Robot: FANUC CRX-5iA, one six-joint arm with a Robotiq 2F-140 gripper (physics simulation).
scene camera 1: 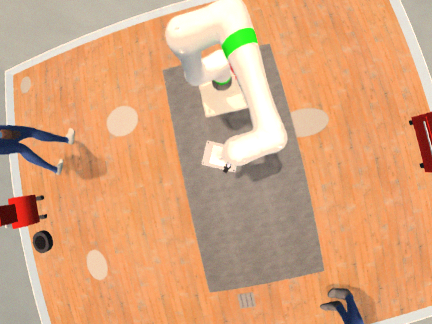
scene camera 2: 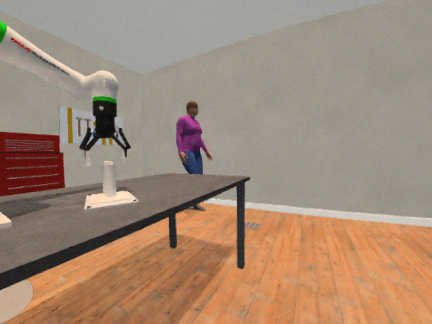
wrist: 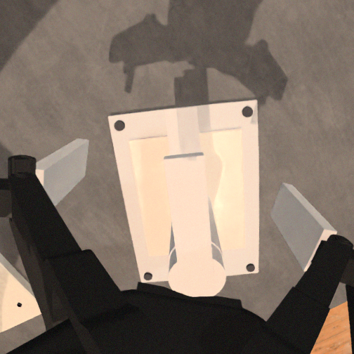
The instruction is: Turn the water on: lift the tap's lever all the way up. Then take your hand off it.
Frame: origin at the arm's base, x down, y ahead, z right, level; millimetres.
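Seen in the pictures: arm's base, origin of its link: (scene camera 1: 221, 81).
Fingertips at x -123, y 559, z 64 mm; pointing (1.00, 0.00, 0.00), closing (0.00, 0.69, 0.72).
Note:
Offsets run from my fingertips to a thing's top centre. "spot": to the spot under its first point. Level surfaces: height alone.
The white tap stands upright on its base plate @[spot: dx +124, dy -63, dz +128 mm] (scene camera 1: 212, 154) (scene camera 2: 111, 200) (wrist: 250, 190). Its column @[spot: dx +55, dy -48, dz +95 mm] (scene camera 2: 109, 180) shows side-on in scene camera 2. In the wrist view the lever (wrist: 188, 200) runs from the round head (wrist: 197, 278) along above the spout (wrist: 187, 127); its exact tilt is hard to tell. My gripper (scene camera 2: 106, 158) (wrist: 183, 178) is wide open and empty, pointing down. Its pale fingertips stand apart on either side of the tap, around or slightly above the column's top, touching nothing. In scene camera 1 the arm hides most of the gripper.
The tap is on the grey table @[dx +138 mm] (scene camera 1: 255, 220) (scene camera 2: 165, 187). The robot's pale mounting plate (scene camera 1: 212, 106) (scene camera 2: 4, 220) (wrist: 15, 297) lies near it. A person (scene camera 2: 190, 135) stands beyond the table; a red tool cabinet (scene camera 2: 31, 167) is at the left.

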